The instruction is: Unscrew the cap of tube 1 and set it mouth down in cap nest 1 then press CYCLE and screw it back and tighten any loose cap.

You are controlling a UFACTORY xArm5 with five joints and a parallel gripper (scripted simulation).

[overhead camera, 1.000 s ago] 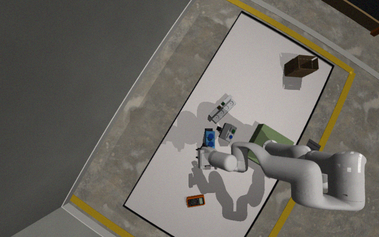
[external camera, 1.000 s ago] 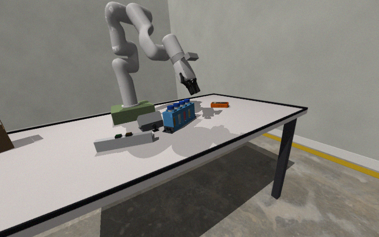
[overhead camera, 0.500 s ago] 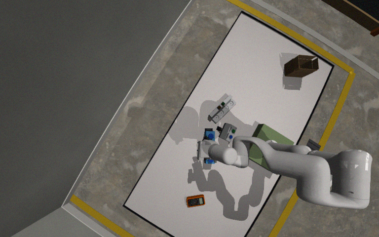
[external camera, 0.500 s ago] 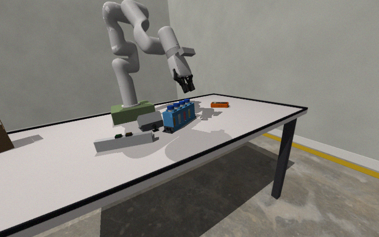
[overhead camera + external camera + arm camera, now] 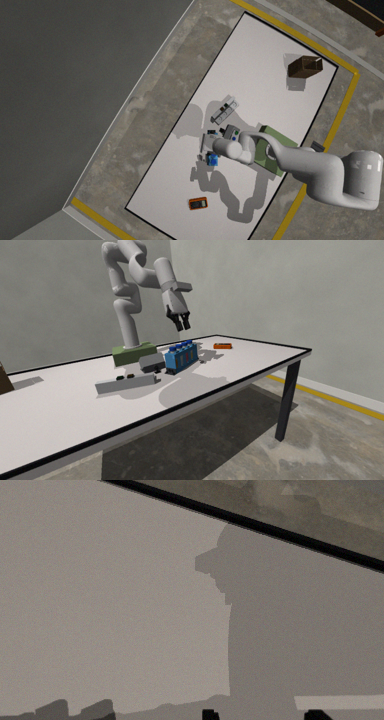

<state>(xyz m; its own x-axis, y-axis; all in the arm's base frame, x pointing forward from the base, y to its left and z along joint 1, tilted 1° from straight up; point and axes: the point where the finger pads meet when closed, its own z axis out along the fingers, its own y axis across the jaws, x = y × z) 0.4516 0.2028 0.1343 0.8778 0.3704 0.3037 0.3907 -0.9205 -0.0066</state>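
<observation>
Now: hand 12 cm past the blue cap, 11 cm above it and 8 cm to the right of it. From my hand the other things lie so: green key 17 cm to the right, 16 cm behind, 15 cm below; then grey key housing 17 cm below, 15 cm behind, 14 cm to the right; then blue key 17 cm behind, 15 cm below, 12 cm to the right.
</observation>
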